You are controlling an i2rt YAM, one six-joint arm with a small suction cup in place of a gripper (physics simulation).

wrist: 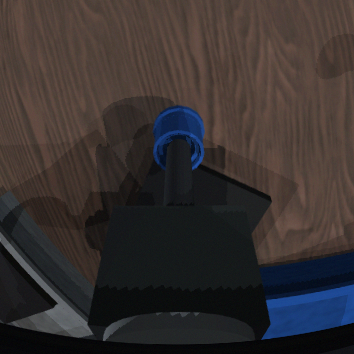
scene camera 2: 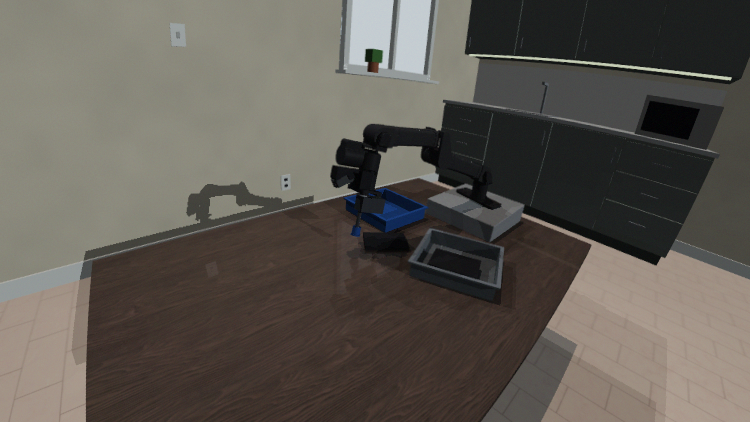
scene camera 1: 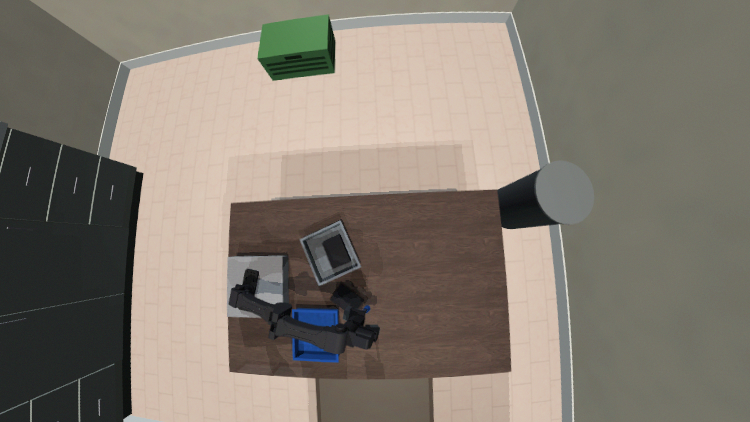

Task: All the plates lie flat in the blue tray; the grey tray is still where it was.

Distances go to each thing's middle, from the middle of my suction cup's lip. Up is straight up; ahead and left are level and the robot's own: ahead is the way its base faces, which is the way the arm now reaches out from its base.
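Counting from my suction cup, I find the blue tray [scene camera 2: 399, 210] 3 cm below it, 18 cm to the right of it and 22 cm behind it. The grey tray [scene camera 2: 489, 277] is likewise 3 cm below my suction cup and 22 cm behind it, but 22 cm to the left of it.
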